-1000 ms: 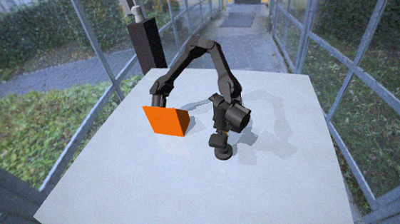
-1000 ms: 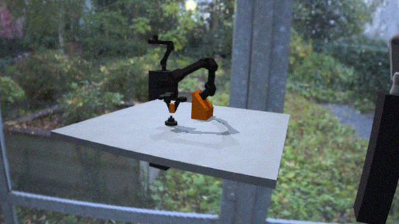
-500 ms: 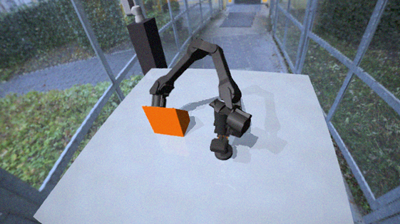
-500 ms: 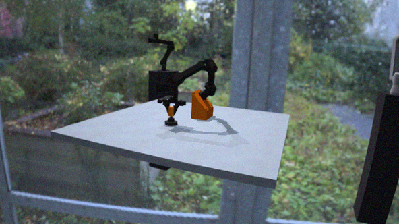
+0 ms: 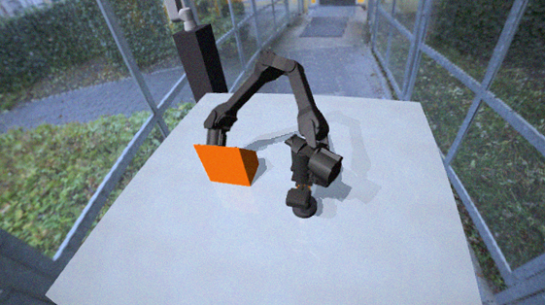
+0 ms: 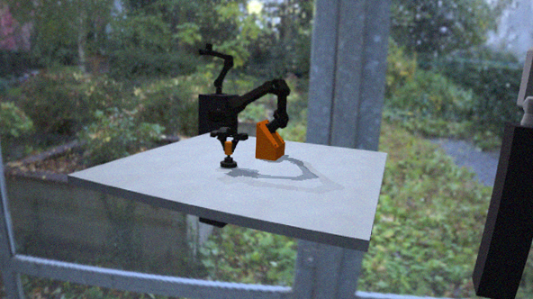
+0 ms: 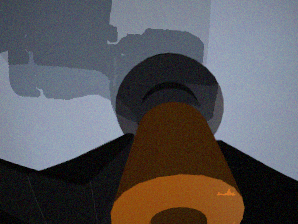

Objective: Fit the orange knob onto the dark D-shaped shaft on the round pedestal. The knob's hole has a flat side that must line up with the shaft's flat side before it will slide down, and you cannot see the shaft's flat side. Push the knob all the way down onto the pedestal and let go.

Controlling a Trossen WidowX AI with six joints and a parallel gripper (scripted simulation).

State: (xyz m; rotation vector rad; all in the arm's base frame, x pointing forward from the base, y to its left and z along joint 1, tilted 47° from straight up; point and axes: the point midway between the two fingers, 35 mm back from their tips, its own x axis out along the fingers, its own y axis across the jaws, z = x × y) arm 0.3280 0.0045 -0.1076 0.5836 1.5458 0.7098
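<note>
My gripper tip is now 2 cm below the orange knob. From my gripper tip the other things lie so: pedestal (4 cm below).
</note>
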